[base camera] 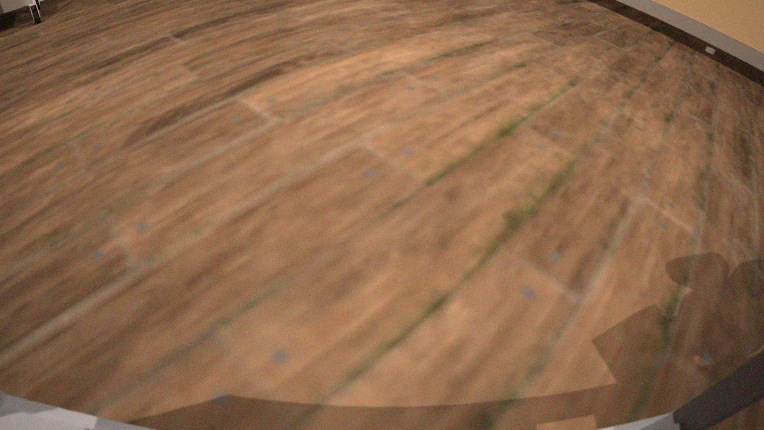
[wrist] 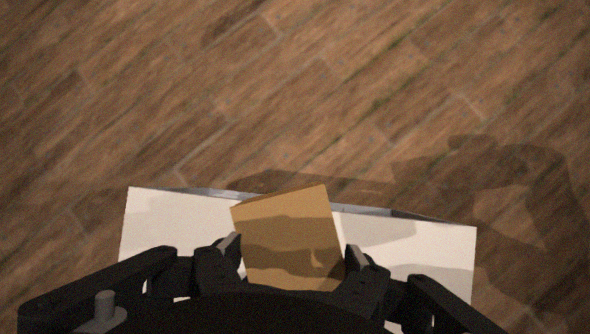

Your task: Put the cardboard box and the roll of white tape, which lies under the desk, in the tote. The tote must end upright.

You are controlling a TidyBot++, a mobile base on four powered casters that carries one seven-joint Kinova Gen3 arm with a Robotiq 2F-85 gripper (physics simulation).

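Places are measured from the arm's base along level axes (x ahead, y left, z up), in millimetres.
Pixels of known places: gripper, fingertip midpoint: [wrist: 293, 253].
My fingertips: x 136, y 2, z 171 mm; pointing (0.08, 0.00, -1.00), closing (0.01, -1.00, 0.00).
Behind a point stands the place of what it marks.
The cardboard box [wrist: 285, 227] @(x 154, y 8, z 181 mm), a plain brown box, is between the two fingers of my gripper [wrist: 293, 253] @(x 136, y 2, z 171 mm) in the wrist view. The gripper is shut on it, with one finger at each side. The box is turned slightly relative to the fingers, and its lower end is hidden by the gripper body. It is over the white top of my base [wrist: 167, 215] @(x 117, y 185, z -14 mm); the height between them is hard to tell. The roll of white tape, the desk and the tote do not show in either view.
Wooden floor [base camera: 320, 213] @(x 452, y 30, z -397 mm) [wrist: 300, 100] @(x 440, y 32, z -397 mm) stretches ahead, with shadows at the right. A beige wall [base camera: 732, 21] @(x 1951, y -2034, z -223 mm) with a dark skirting [base camera: 689, 43] runs along the upper right. Part of a pale object [base camera: 13, 5] @(x 1739, y 1662, z -376 mm) with a dark foot [base camera: 36, 13] @(x 1414, y 1233, z -356 mm) shows at the upper left.
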